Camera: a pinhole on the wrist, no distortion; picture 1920 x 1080 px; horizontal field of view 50.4 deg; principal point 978.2 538.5 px. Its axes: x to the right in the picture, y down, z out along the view. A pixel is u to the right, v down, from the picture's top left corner.
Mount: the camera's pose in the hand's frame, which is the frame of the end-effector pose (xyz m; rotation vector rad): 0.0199 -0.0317 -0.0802 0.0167 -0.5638 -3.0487
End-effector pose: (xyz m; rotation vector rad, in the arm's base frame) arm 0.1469 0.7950 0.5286 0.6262 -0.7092 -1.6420
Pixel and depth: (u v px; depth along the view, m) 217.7 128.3 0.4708
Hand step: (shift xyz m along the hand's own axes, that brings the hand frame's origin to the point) 0.1831 0.2323 0.3261
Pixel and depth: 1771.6 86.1 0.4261
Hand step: -0.1570 0.2017 0.2834
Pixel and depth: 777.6 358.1 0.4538
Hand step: 0.0547 0.1698 0.3294
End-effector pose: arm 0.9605 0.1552 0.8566 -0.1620 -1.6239 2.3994
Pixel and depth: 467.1 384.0 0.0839
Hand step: 0.0391 0.0051 -0.0041
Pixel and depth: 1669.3 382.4 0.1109
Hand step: -0.0200 0.0142 0.0202
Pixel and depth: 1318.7 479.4 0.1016
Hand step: 0.0010 0.0066 0.0136
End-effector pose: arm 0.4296 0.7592 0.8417 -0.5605 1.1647 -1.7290
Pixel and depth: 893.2 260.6 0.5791
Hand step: 0.0305 0.2498 0.4324
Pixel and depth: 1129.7 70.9 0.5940
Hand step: -0.0401 0.3057 0.4257
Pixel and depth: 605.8 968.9 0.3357
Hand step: 0.0778 0.0247 0.2588
